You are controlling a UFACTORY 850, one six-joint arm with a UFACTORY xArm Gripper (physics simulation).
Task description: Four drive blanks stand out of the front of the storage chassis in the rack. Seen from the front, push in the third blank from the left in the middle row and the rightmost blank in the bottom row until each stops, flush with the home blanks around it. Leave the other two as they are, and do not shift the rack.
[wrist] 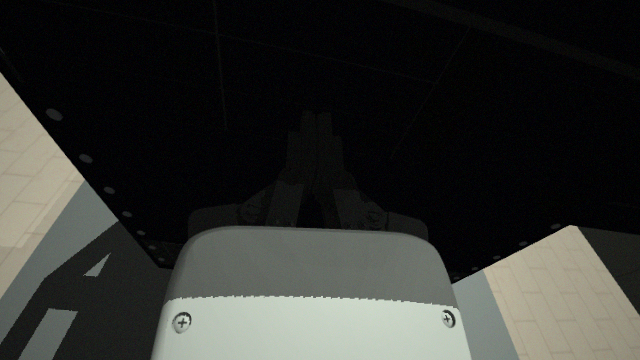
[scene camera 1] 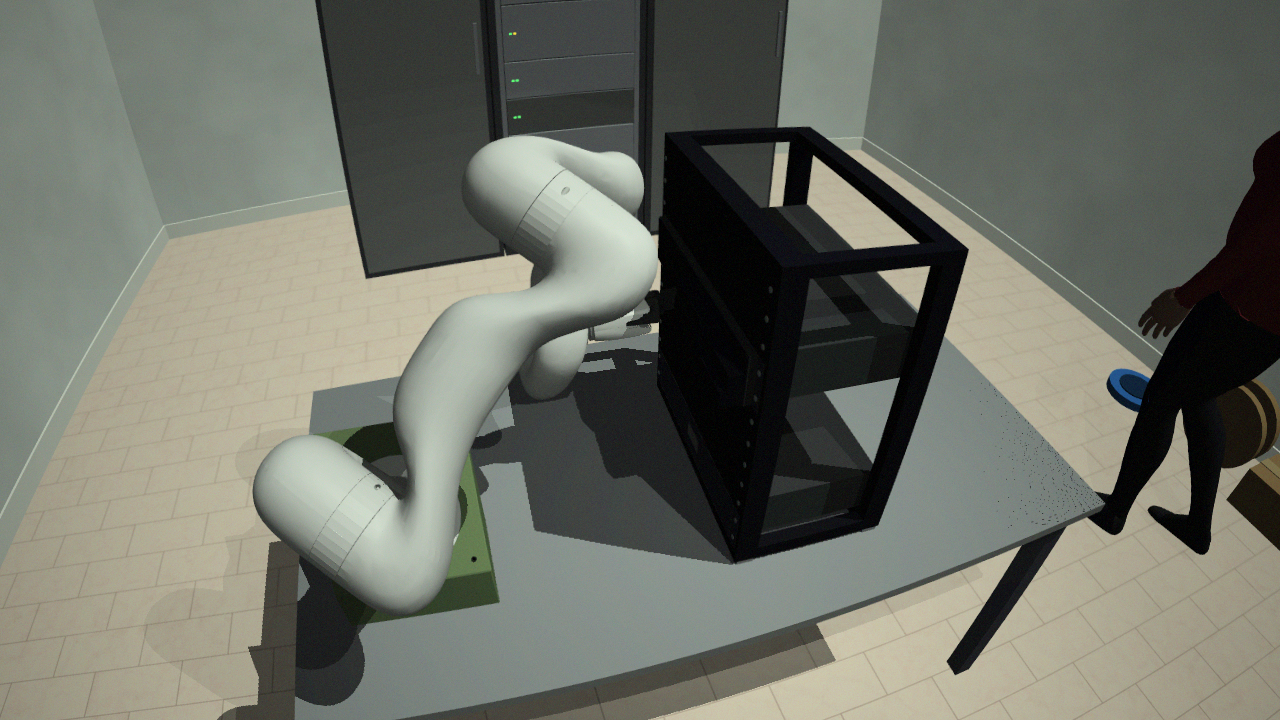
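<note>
The black rack [scene camera 1: 760, 501] stands on the table, its front toward the arm and in deep shadow. The storage chassis front [wrist: 320, 60] fills the upper wrist view as a near-black face with faint seams between blanks. Single blanks are too dark to tell apart by row and number, and how far each stands out cannot be told. My gripper [wrist: 313, 129] is shut and empty, its tips close in front of this face; whether they touch it cannot be told. In the scene view the arm hides part of the gripper, and its fingers reach the far part of the rack's front.
The rack stands on the grey table [scene camera 1: 626, 626]. The arm's green base [scene camera 1: 478, 573] is at the table's left. Tall dark cabinets [scene camera 1: 420, 134] stand behind. A person [scene camera 1: 1203, 358] stands on the floor at the right, by a blue ring-shaped thing [scene camera 1: 1116, 390].
</note>
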